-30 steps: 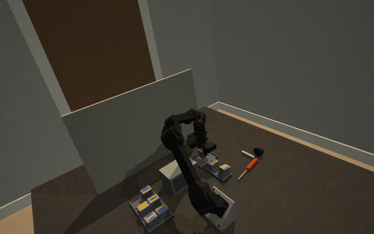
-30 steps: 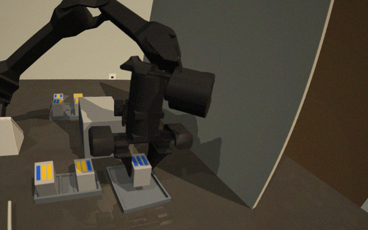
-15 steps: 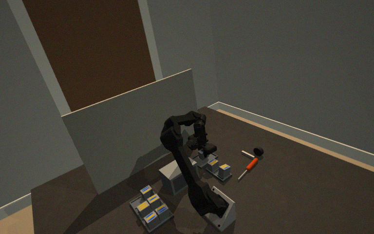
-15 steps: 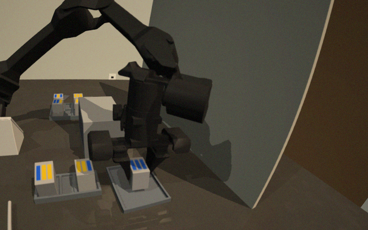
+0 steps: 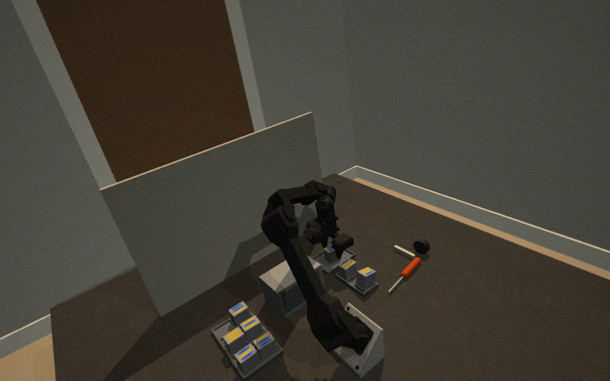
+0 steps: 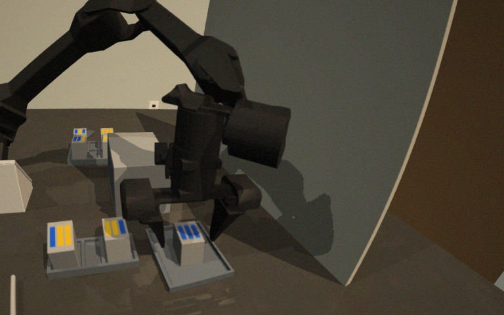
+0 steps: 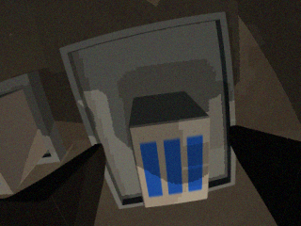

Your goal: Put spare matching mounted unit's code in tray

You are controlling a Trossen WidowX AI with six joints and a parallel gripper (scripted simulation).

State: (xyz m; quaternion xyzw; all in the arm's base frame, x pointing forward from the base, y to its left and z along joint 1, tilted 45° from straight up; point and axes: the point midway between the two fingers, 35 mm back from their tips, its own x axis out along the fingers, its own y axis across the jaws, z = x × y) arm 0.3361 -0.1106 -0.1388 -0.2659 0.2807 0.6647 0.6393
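Right now the grey spare is 1 cm above my gripper tip. From my gripper tip the other things lie so: grey tray 2 cm below; then mounted unit 20 cm to the left, 6 cm behind, 3 cm above; then rack 14 cm behind, 2 cm to the left, 2 cm below.
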